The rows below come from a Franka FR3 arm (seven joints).
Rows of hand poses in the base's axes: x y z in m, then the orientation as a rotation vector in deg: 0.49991, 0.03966, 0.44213, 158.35, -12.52, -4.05; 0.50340, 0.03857, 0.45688, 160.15, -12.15, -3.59; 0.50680, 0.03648, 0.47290, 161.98, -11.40, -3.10; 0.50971, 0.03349, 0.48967, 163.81, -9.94, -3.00; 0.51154, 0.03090, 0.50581, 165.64, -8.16, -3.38; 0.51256, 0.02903, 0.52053, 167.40, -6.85, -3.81; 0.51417, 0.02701, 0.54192, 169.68, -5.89, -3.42; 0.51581, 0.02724, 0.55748, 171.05, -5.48, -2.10; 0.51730, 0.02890, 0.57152, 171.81, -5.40, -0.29; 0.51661, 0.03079, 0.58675, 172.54, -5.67, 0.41; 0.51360, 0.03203, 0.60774, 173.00, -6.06, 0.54
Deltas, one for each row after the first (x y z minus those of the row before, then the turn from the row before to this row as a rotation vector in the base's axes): 0.00349, -0.00109, 0.01475, 1.74, -0.42, 0.37; 0.00340, -0.00209, 0.01602, 1.75, -0.39, 0.63; 0.00291, -0.00299, 0.01677, 1.75, -0.05, 1.06; 0.00183, -0.00259, 0.01614, 1.78, 0.31, 1.22; 0.00102, -0.00187, 0.01472, 1.74, 0.30, 0.87; 0.00161, -0.00202, 0.02139, 2.24, -0.31, 0.68; 0.00164, 0.00023, 0.01556, 1.31, -0.91, 0.36; 0.00149, 0.00166, 0.01404, 0.71, -1.22, 0.15; -0.00069, 0.00189, 0.01523, 0.72, -0.50, -0.13; -0.00301, 0.00124, 0.02099, 0.47, -0.12, -0.24
